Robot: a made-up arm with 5 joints.
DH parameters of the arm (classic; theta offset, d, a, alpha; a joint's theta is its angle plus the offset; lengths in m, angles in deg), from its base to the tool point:
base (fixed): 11.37 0 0.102 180
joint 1: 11.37 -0.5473 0.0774 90
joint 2: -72.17 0 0.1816 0
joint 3: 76.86 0 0.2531 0
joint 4: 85.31 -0.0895 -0.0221 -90
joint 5: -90 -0.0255 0.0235 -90
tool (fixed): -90 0.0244 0 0
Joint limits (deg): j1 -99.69..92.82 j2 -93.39..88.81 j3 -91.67..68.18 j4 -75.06..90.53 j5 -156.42..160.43
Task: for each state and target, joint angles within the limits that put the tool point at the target. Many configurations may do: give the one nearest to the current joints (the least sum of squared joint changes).
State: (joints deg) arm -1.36 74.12 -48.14 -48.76 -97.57
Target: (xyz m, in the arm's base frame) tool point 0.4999 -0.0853 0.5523
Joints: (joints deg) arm 4.82 35.80 -1.95 -75.06 -103.85
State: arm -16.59 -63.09 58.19 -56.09 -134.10
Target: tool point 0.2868 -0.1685 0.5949
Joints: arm 24.79 -24.52 68.18 -44.96 -141.81
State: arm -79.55 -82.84 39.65 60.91 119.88
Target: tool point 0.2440 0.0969 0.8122
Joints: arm -76.70 -85.77 33.73 60.24 120.66
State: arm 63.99 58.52 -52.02 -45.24 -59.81
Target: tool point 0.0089 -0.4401 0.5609
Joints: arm 92.82 52.85 -34.68 -64.88 -97.44
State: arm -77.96 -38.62 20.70 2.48 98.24
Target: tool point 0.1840 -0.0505 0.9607
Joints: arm -55.38 -59.25 -29.20 -2.86 79.57
